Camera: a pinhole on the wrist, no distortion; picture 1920 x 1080 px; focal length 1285.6 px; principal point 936.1 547.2 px. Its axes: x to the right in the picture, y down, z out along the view. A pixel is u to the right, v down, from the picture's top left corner.
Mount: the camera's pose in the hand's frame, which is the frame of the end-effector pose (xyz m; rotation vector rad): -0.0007 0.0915 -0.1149 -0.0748 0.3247 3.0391
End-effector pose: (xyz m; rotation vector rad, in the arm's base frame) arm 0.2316 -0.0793 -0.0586 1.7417 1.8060 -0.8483
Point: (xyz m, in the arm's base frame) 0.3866 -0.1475 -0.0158
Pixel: 1736 323
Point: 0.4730 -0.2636 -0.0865
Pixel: 1486 155
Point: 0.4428 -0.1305 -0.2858
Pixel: 443 188
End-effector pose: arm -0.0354 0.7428 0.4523 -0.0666 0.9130 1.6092
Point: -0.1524 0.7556 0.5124
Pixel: 765 367
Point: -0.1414 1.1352 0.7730
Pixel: 459 354
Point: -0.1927 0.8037 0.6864
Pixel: 1057 39
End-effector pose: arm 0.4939 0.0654 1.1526 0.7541 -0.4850 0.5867
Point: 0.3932 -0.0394 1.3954
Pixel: 734 700
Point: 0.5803 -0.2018 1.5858
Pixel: 261 1003
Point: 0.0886 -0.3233 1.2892
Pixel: 1619 861
